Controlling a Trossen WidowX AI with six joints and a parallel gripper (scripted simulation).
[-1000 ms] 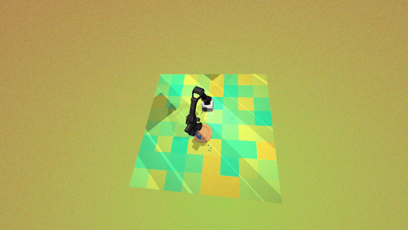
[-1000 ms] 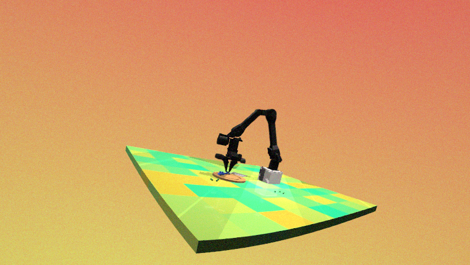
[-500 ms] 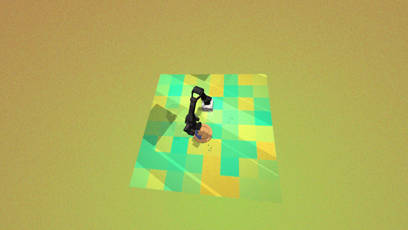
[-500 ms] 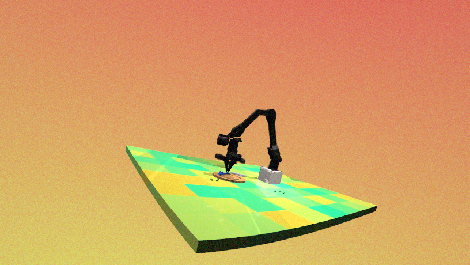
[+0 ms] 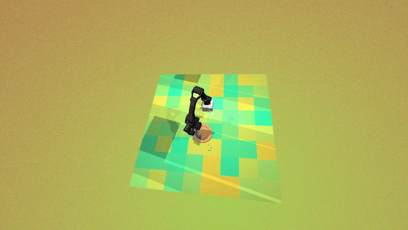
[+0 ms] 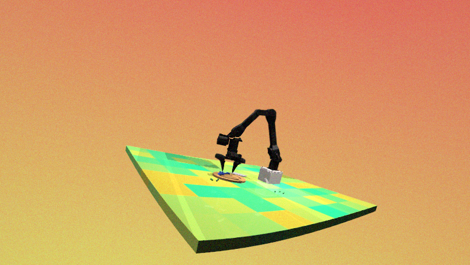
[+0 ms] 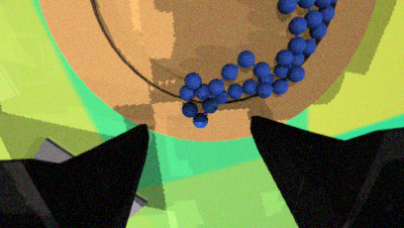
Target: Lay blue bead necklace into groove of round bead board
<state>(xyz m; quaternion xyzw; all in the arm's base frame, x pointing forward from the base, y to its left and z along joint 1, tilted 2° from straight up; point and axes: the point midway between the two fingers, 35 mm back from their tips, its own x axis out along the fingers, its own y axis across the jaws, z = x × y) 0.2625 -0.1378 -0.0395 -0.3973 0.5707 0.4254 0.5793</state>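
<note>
Now: the round bead board 4 cm ahead of my gripper tip, 7 cm to the left of it and 1 cm below it. The rest, counted from my gripper tip: flat grey piece 13 cm behind, 3 cm to the right, 2 cm below.
</note>
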